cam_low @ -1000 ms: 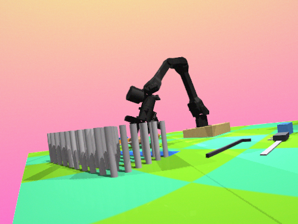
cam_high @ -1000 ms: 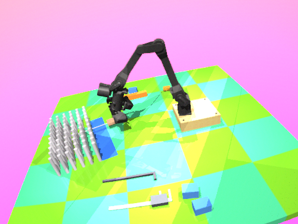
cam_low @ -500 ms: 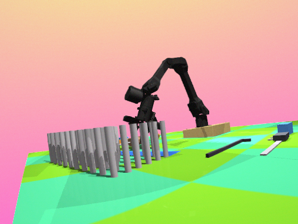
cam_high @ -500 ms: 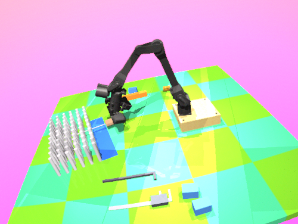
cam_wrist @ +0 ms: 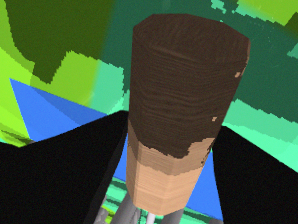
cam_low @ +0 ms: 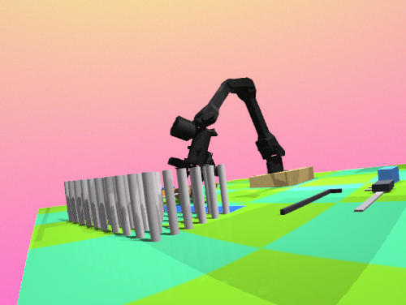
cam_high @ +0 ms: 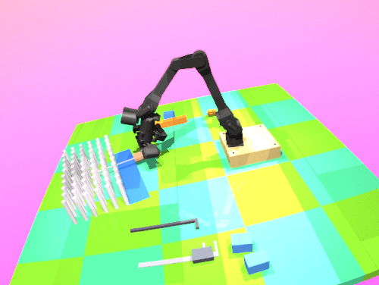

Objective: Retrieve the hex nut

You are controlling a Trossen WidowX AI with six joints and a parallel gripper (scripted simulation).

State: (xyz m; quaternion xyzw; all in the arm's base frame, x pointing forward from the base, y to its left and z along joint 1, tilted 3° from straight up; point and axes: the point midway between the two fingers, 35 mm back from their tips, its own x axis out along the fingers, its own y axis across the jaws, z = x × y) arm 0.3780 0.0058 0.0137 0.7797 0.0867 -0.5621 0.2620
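Right now my gripper tip is 6 cm short of the blue taped strip, 7 cm to the right of it and 3 cm above it. From my gripper tip the other things lie so: wooden-handled hook tool 9 cm ahead, 5 cm to the left; then orange bar 5 cm behind, 30 cm to the right, 2 cm below.
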